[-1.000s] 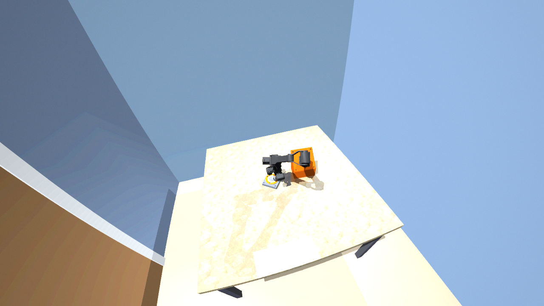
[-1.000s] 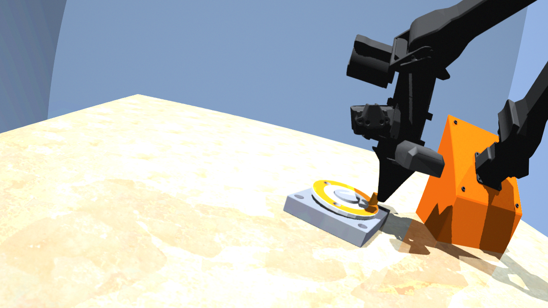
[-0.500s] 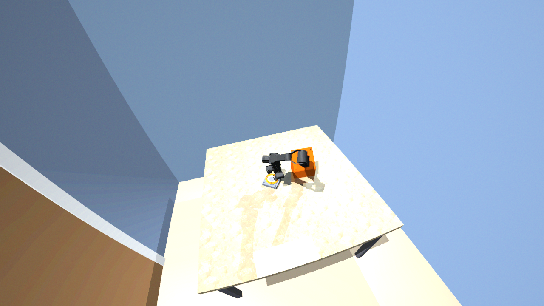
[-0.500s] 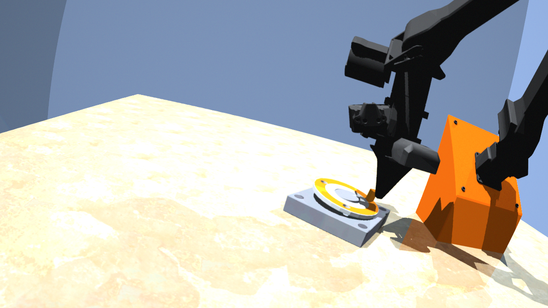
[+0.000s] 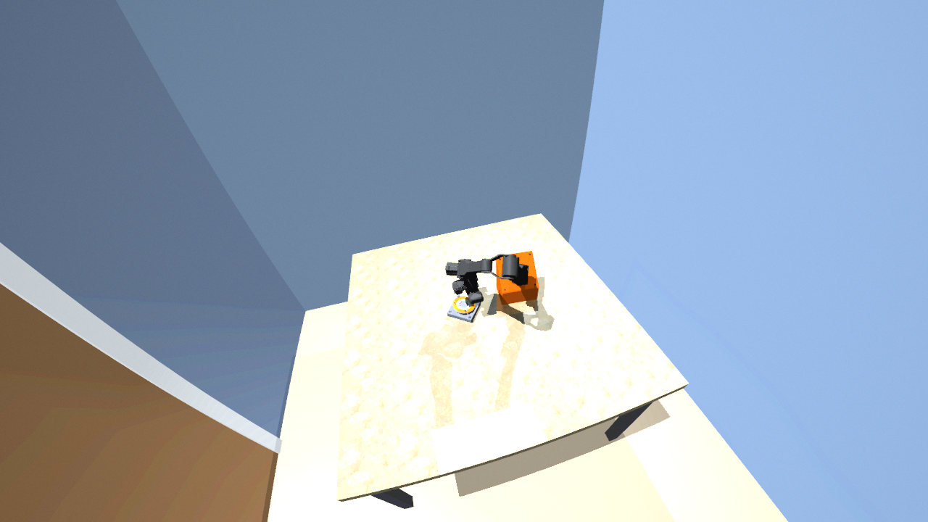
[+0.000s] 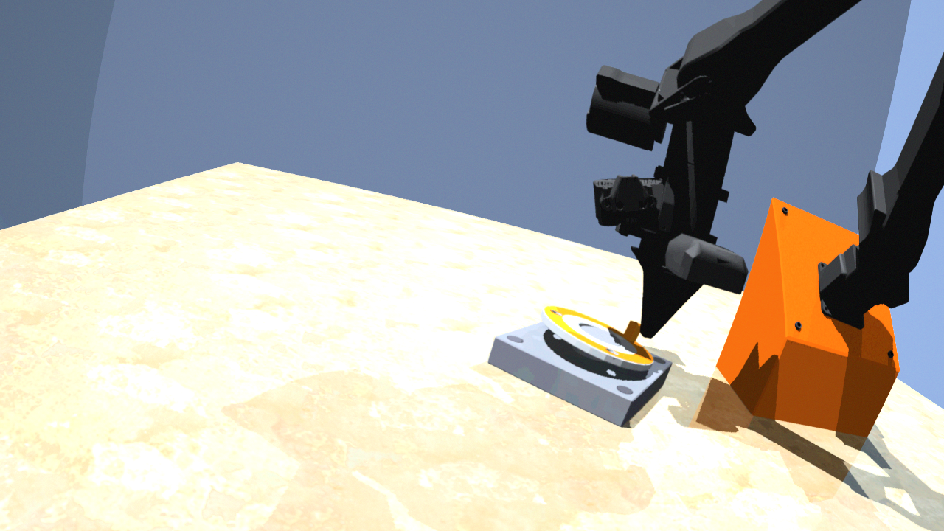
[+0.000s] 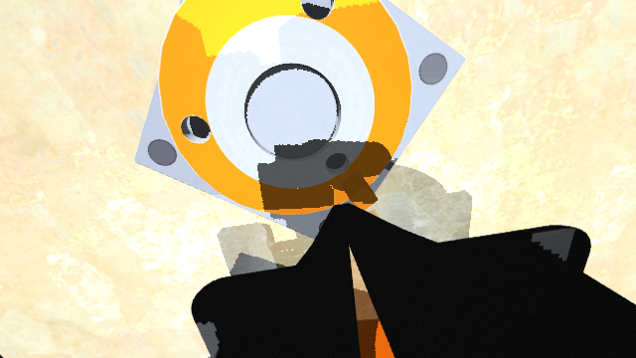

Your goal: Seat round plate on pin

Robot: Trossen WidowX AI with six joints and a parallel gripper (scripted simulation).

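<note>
Right now my gripper tip is 3 cm short of the plate and 1 cm to the right of it. From my gripper tip the other things lie so: grey square base: 5 cm ahead, 2 cm to the left, 2 cm below.
</note>
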